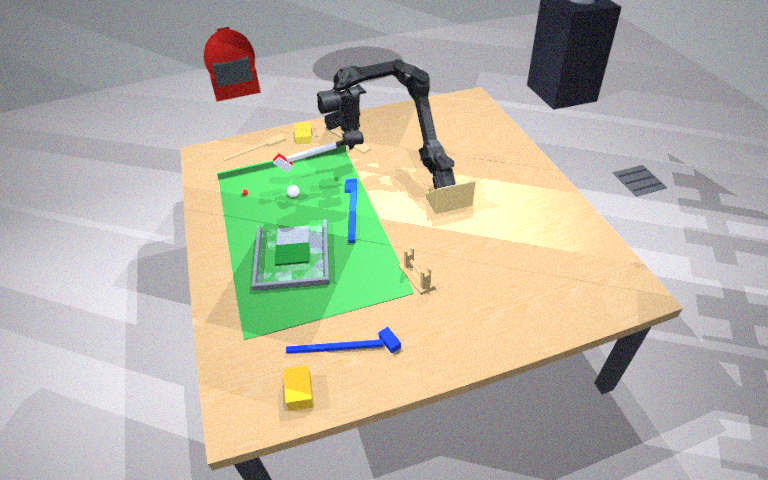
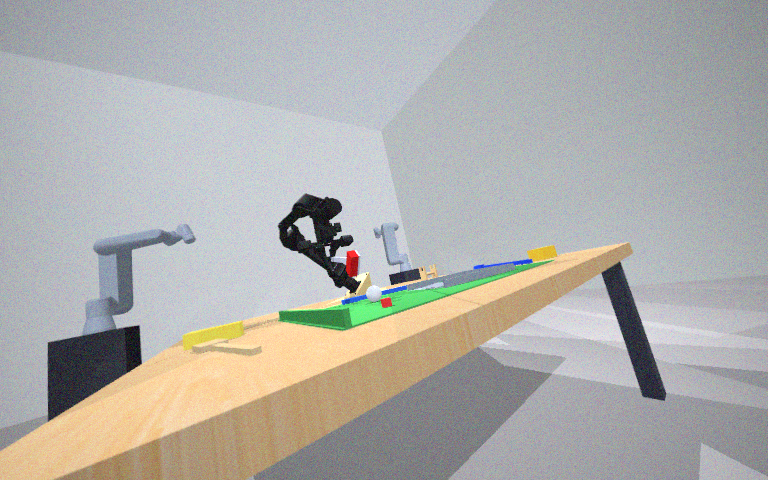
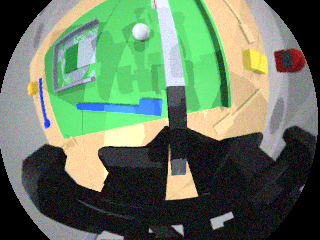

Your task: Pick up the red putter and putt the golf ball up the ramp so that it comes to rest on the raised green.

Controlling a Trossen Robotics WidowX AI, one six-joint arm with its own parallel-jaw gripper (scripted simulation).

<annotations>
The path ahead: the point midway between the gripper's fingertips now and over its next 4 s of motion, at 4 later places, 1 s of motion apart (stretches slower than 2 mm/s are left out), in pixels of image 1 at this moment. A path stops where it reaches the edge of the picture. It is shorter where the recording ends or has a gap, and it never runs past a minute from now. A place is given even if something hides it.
The gripper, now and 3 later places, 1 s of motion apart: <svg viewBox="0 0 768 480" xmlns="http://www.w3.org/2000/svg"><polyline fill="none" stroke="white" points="350,148 351,161 351,161 352,168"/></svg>
</annotations>
